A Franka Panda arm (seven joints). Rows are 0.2 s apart.
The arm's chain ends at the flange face. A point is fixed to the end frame.
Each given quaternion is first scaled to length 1.
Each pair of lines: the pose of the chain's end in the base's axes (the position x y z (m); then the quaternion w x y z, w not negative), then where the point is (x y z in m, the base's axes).
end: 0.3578, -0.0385, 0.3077, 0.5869, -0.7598, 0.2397, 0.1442
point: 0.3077 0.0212 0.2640
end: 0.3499, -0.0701, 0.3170, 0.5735, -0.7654, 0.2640, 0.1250
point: 0.3028 -0.0098 0.2709
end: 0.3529, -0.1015, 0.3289, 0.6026, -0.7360, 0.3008, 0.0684
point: 0.3175 -0.0334 0.2831
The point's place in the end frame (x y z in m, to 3 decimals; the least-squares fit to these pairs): -0.032 0.051 0.066
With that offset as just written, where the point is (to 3 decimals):
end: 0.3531, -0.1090, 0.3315, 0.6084, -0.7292, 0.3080, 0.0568
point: 0.320 -0.040 0.286
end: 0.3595, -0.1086, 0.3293, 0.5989, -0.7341, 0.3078, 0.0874
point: 0.322 -0.041 0.285
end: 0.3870, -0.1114, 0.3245, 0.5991, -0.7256, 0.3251, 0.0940
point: 0.349 -0.042 0.283
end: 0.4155, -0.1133, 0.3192, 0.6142, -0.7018, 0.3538, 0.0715
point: 0.384 -0.040 0.279
